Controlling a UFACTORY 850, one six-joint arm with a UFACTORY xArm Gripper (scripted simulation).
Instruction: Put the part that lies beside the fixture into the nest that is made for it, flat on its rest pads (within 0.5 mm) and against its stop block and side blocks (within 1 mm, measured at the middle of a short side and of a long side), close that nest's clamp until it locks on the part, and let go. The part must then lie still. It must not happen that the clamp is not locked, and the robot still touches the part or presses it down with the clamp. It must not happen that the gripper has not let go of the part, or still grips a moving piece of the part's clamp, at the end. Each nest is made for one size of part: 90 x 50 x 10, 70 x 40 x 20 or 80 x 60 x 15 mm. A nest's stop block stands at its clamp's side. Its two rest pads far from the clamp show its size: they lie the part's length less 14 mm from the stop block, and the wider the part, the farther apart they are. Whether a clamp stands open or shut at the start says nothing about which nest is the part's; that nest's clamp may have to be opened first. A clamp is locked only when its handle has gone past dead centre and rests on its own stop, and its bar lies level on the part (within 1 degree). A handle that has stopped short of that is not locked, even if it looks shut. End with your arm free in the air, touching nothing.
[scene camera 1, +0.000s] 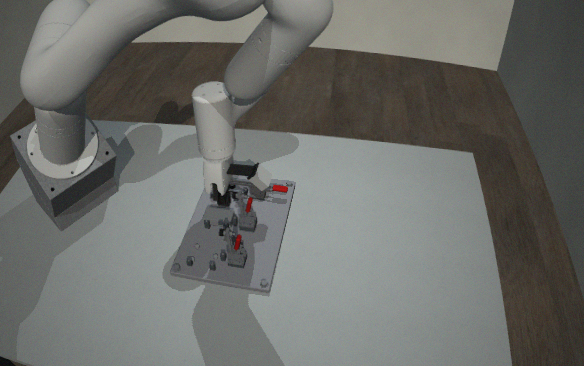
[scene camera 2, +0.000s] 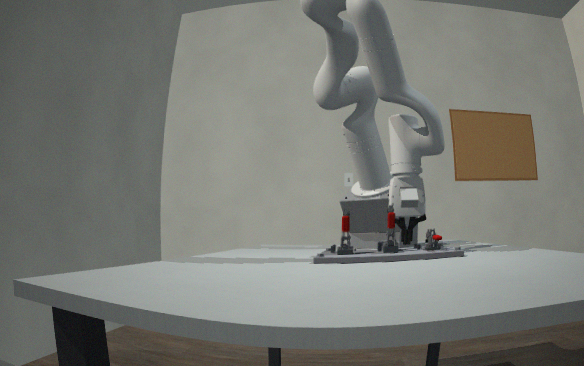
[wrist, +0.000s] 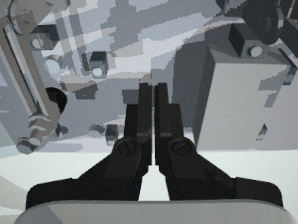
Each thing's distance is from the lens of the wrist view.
my gripper (wrist: 152, 100): 0.14 m
part (wrist: 236, 94): 0.13 m
